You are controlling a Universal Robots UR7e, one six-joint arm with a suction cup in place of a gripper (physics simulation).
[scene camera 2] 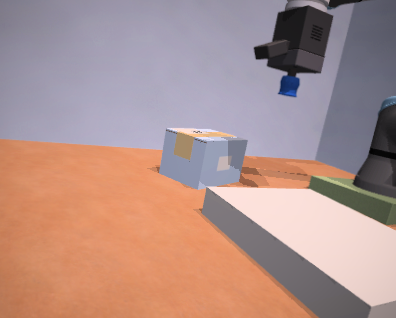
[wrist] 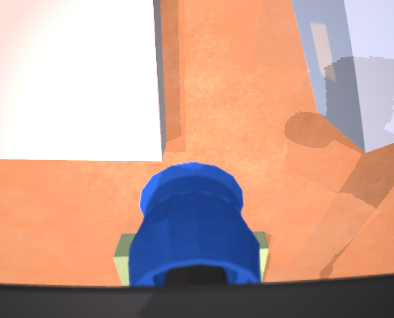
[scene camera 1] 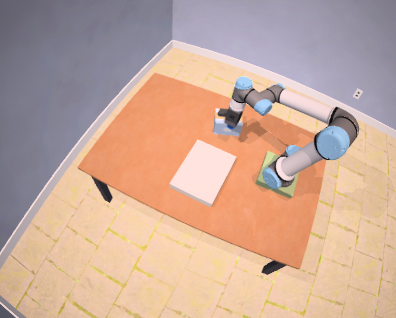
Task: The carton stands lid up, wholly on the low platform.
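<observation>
A pale blue carton stands on the table beside the platform, apart from it. Its top with the tan tape strip faces up in scene camera 2. The low platform is a flat white slab and bears nothing. My gripper, a blue suction cup, is open and holds nothing. It hangs in the air above the level of the carton's top, off to its right in scene camera 2. In scene camera 1 the tool hides part of the carton.
The orange table bears everything. The arm's base stands on a green block, to the right of the platform in scene camera 1. Shadows of the arm fall near the carton.
</observation>
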